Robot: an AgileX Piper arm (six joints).
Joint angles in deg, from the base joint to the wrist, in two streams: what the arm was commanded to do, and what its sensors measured. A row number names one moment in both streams.
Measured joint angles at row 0: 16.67 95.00 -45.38 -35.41 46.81 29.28
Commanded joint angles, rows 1 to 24: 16.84 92.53 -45.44 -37.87 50.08 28.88; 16.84 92.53 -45.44 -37.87 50.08 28.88; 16.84 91.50 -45.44 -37.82 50.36 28.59; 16.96 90.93 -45.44 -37.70 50.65 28.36; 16.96 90.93 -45.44 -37.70 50.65 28.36; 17.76 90.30 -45.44 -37.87 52.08 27.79; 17.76 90.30 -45.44 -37.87 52.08 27.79; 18.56 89.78 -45.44 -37.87 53.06 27.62; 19.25 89.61 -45.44 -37.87 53.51 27.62; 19.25 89.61 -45.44 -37.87 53.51 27.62; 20.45 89.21 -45.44 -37.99 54.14 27.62; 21.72 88.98 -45.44 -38.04 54.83 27.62; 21.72 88.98 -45.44 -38.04 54.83 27.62; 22.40 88.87 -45.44 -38.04 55.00 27.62; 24.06 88.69 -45.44 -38.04 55.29 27.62; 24.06 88.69 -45.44 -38.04 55.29 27.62; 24.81 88.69 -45.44 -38.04 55.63 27.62; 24.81 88.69 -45.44 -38.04 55.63 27.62; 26.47 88.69 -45.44 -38.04 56.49 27.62; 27.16 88.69 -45.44 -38.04 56.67 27.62; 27.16 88.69 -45.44 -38.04 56.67 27.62; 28.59 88.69 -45.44 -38.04 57.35 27.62; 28.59 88.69 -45.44 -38.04 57.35 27.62; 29.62 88.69 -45.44 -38.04 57.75 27.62
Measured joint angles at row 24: 28.25 89.61 -45.38 -35.35 54.83 27.90
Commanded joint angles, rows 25 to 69: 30.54 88.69 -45.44 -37.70 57.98 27.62; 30.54 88.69 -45.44 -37.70 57.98 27.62; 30.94 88.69 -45.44 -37.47 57.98 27.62; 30.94 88.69 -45.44 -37.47 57.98 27.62; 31.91 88.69 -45.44 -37.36 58.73 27.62; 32.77 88.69 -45.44 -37.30 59.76 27.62; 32.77 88.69 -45.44 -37.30 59.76 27.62; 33.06 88.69 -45.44 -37.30 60.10 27.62; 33.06 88.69 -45.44 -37.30 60.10 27.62; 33.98 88.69 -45.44 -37.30 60.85 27.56; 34.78 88.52 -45.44 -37.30 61.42 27.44; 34.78 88.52 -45.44 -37.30 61.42 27.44; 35.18 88.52 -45.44 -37.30 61.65 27.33; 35.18 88.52 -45.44 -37.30 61.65 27.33; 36.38 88.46 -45.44 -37.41 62.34 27.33; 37.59 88.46 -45.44 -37.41 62.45 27.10; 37.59 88.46 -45.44 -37.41 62.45 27.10; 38.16 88.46 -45.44 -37.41 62.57 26.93; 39.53 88.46 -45.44 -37.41 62.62 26.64; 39.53 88.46 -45.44 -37.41 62.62 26.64; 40.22 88.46 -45.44 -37.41 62.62 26.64; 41.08 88.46 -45.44 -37.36 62.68 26.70; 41.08 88.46 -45.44 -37.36 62.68 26.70; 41.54 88.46 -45.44 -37.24 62.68 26.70; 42.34 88.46 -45.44 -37.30 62.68 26.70; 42.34 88.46 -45.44 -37.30 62.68 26.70; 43.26 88.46 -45.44 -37.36 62.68 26.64; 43.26 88.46 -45.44 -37.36 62.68 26.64; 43.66 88.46 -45.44 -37.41 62.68 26.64; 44.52 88.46 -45.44 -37.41 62.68 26.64; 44.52 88.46 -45.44 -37.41 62.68 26.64; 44.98 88.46 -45.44 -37.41 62.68 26.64; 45.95 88.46 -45.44 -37.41 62.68 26.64; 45.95 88.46 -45.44 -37.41 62.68 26.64; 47.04 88.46 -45.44 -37.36 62.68 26.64; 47.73 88.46 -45.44 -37.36 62.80 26.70; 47.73 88.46 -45.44 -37.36 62.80 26.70; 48.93 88.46 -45.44 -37.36 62.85 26.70; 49.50 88.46 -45.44 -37.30 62.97 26.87; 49.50 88.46 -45.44 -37.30 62.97 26.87; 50.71 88.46 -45.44 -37.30 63.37 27.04; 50.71 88.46 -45.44 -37.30 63.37 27.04; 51.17 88.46 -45.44 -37.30 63.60 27.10; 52.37 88.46 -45.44 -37.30 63.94 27.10; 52.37 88.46 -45.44 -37.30 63.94 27.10
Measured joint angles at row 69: 50.94 89.04 -45.38 -34.43 60.96 27.22
